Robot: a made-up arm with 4 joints. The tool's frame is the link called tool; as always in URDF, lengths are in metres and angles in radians. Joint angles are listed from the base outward.
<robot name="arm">
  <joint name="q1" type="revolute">
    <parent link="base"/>
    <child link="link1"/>
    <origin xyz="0 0 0.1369" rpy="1.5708 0 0"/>
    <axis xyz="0 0 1"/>
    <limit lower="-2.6" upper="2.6"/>
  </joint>
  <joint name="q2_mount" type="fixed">
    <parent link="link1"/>
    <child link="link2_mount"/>
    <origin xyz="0.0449 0.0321 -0.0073" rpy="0 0 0"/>
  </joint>
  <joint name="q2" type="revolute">
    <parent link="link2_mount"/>
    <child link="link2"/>
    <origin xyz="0.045 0.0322 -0.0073" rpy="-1.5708 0 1.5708"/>
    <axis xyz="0 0 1"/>
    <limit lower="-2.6" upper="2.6"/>
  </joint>
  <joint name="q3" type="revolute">
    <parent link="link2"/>
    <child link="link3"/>
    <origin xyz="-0.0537 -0.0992 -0.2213" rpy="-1.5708 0 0"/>
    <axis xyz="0 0 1"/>
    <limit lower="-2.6" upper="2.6"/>
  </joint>
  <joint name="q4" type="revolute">
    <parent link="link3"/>
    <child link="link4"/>
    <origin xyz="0.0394 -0.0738 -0.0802" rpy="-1.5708 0 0"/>
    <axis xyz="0 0 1"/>
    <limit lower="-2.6" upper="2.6"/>
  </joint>
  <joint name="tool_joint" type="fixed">
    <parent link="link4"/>
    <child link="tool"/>
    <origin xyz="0.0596 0.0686 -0.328" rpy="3.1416 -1.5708 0"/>
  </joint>
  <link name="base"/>
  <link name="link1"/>
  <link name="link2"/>
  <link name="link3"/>
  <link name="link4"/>
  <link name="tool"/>
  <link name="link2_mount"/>
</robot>
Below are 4 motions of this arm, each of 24 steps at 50 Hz.
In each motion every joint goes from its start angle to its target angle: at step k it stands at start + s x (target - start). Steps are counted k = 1, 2, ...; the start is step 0. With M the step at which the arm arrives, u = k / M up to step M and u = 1 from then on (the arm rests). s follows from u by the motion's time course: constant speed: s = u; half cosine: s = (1 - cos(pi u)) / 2; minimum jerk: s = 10 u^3 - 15 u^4 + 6 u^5.
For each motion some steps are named. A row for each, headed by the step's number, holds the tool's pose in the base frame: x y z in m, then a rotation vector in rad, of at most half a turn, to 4 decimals.
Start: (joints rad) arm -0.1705 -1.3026 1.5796 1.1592
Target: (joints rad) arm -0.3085 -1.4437 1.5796 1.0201
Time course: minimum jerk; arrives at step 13
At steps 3, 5, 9, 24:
3: 0.2926 -0.3885 -0.0195 1.8941 2.0640 -0.0039
5: 0.2877 -0.3837 -0.0408 1.9109 2.0767 0.0271
9: 0.2709 -0.3695 -0.0939 1.9609 2.1000 0.1071
24: 0.2642 -0.3643 -0.1105 1.9789 2.1044 0.1327

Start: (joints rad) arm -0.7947 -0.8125 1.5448 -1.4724
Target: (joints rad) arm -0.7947 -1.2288 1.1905 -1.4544
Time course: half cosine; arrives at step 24
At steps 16, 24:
16: 0.2893 -0.3689 -0.0065 0.2234 1.0333 1.3109
24: 0.2343 -0.3693 -0.0091 0.2783 0.9674 1.1976

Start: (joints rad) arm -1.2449 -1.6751 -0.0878 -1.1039
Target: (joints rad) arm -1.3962 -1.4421 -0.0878 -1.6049
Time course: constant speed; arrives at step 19
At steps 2, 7, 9, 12, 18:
2: -0.1168 -0.0099 0.2046 0.3703 1.2181 -0.3857
7: -0.1013 -0.0153 0.2123 0.1998 1.2778 -0.2697
9: -0.0952 -0.0166 0.2150 0.1324 1.2995 -0.2211
12: -0.0861 -0.0178 0.2186 0.0323 1.3297 -0.1459
18: -0.0691 -0.0173 0.2243 -0.1643 1.3806 0.0130

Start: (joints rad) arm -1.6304 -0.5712 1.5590 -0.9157
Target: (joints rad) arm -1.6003 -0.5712 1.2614 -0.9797
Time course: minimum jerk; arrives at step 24
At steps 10, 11, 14, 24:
10: 0.2548 -0.3249 -0.2703 0.6767 2.4807 1.1826
11: 0.2579 -0.3254 -0.2605 0.6555 2.4652 1.1736
14: 0.2659 -0.3265 -0.2300 0.5912 2.4175 1.1458
24: 0.2740 -0.3261 -0.1836 0.4960 2.3450 1.1037

